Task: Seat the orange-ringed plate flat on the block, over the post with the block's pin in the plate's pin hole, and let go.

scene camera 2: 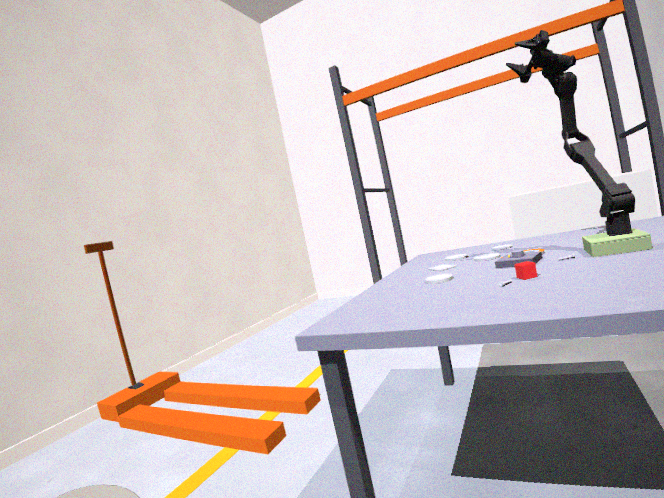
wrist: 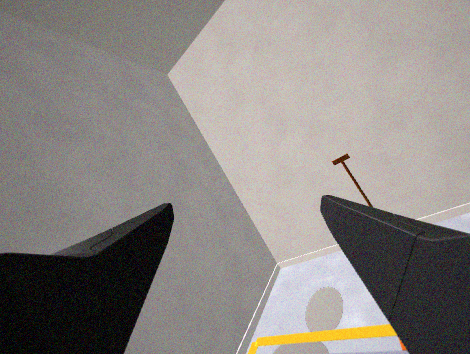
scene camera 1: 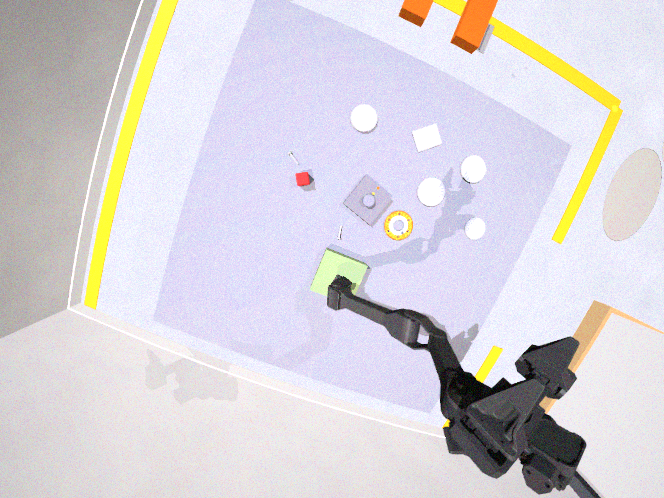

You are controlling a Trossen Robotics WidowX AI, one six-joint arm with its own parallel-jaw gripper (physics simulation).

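Places are measured from the arm's base along level axes (x down, y right, z back), in millimetres.
Where they show: gripper, fingertip midpoint: (scene camera 2: 510,53) (wrist: 247,206) (scene camera 1: 559,358); arm's base, origin of the base link: (scene camera 2: 620,233) (scene camera 1: 340,285).
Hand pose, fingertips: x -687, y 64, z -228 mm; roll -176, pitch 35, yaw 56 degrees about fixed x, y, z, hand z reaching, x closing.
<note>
Things, the pixels of their top centre, and the offset from my fingertips. "spot": a spot on its surface instead.
- orange-ringed plate, middle of its top: (scene camera 1: 398,225) dz -69, dx +723, dy +9 mm
- grey block, middle of its top: (scene camera 1: 368,200) (scene camera 2: 517,250) dz -84, dx +691, dy -140 mm
- round post, surface spot: (scene camera 1: 369,201) (scene camera 2: 517,250) spot: dz -83, dx +691, dy -136 mm
- red cube, middle of its top: (scene camera 2: 524,263) (scene camera 1: 302,178) dz -29, dx +694, dy -373 mm
- white square, surface spot: (scene camera 1: 426,137) spot: dz -388, dx +728, dy -77 mm
The orange-ringed plate (scene camera 1: 410,225) lies on the table beside the grey block, off its lower right corner in scene camera 1. In scene camera 2 a thin part of the plate (scene camera 2: 540,250) shows behind the block. The grey block (scene camera 1: 355,202) (scene camera 2: 513,262) carries a round post (scene camera 1: 369,201) (scene camera 2: 517,253) near its middle, with small yellow and orange marks beside it; which one is the pin I cannot tell. The post is bare. My gripper (scene camera 1: 558,362) (scene camera 2: 512,54) (wrist: 247,206) is open and empty, raised high above the table and far from the plate.
A red cube (scene camera 1: 303,179) (scene camera 2: 526,270) and two small silver pieces lie near the block. Several white discs and a white square (scene camera 1: 426,137) lie beyond and right of it in scene camera 1. The arm stands on a green base (scene camera 1: 322,276) (scene camera 2: 616,244).
</note>
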